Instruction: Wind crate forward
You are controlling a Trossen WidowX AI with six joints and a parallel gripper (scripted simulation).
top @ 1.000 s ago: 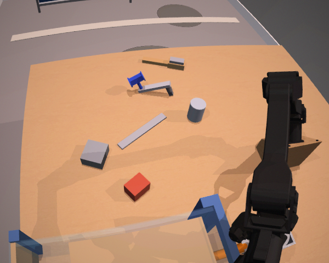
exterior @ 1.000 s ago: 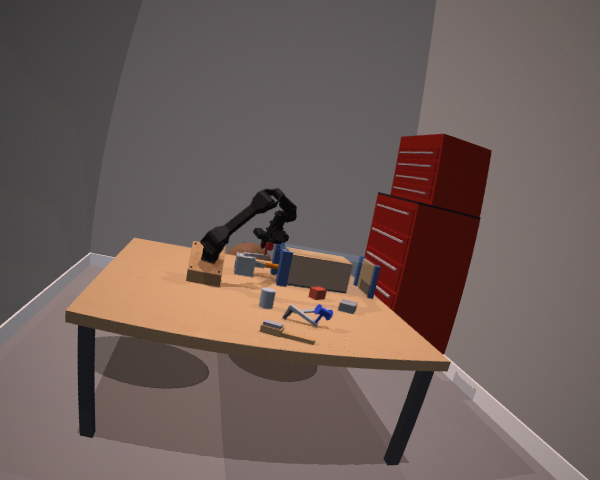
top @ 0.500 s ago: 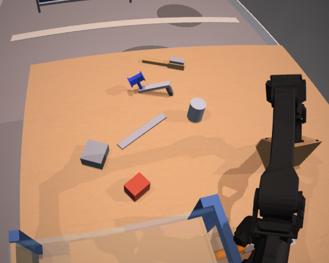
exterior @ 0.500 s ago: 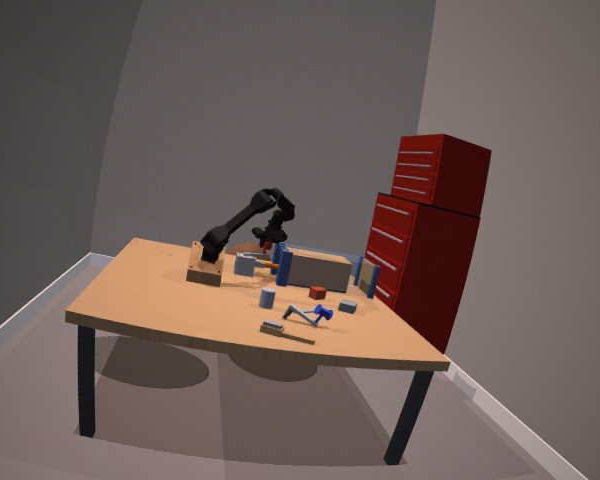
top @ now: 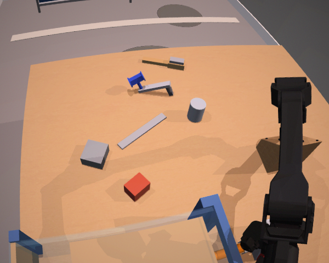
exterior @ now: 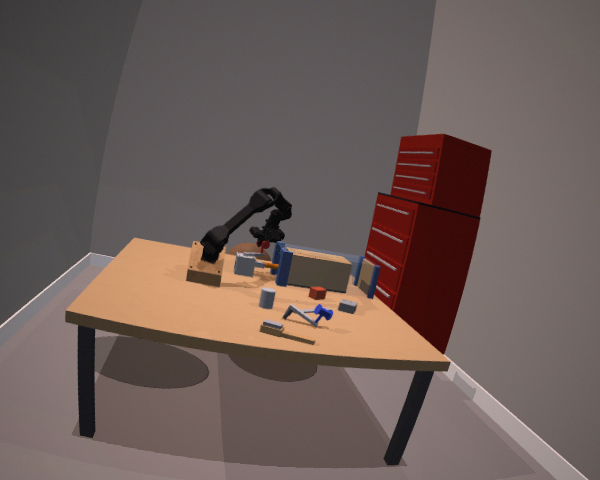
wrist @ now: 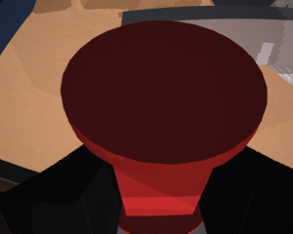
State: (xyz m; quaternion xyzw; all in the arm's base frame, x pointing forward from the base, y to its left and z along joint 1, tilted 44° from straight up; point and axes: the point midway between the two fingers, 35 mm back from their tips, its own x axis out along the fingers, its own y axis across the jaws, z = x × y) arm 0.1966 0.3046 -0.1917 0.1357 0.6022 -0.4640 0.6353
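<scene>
Right now the red-gripped winch handle is 1 cm behind my gripper tip, 4 cm to the right of it and 2 cm below it. From my gripper tip the other things lie so: blue steel frame: 10 cm ahead, 6 cm to the right, 2 cm below; red knob: 1 cm ahead, 1 cm to the right; grey winch: 7 cm behind, 10 cm to the right, 10 cm below.
</scene>
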